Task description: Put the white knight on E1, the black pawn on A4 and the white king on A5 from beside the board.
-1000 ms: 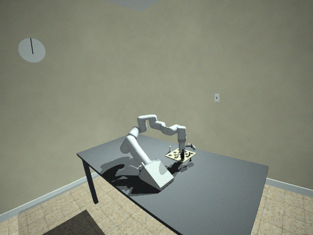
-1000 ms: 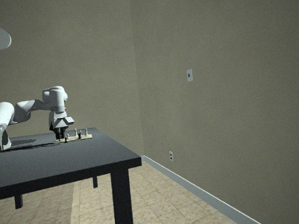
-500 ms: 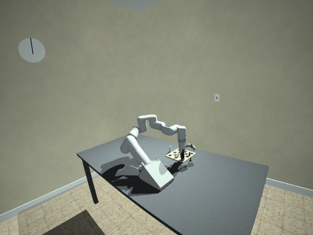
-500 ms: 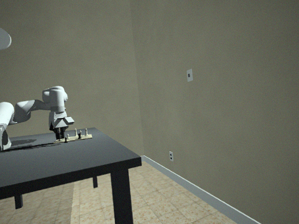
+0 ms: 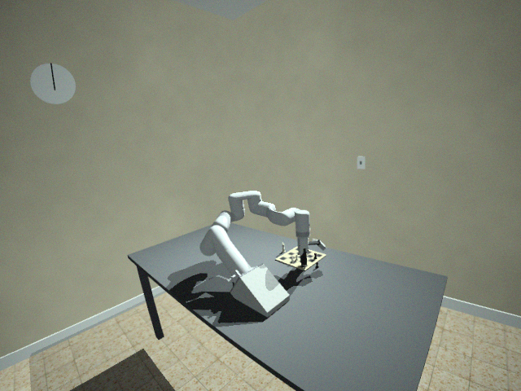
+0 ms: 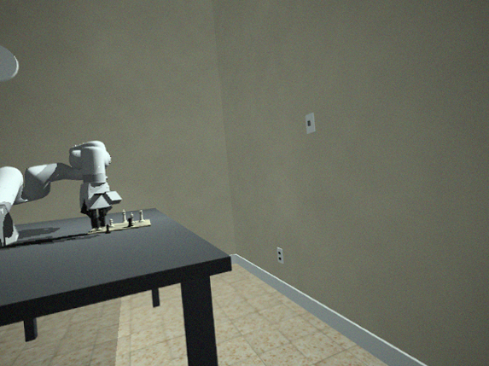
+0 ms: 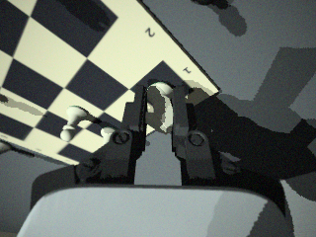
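Right now my hand is 1 cm above the white knight. The rest, counted from my hand: black pawn 7 cm to the right, 3 cm below, 3 cm ahead; then white king 21 cm to the left, 10 cm ahead, 1 cm below; then chessboard 8 cm ahead, 7 cm to the left, 4 cm below.
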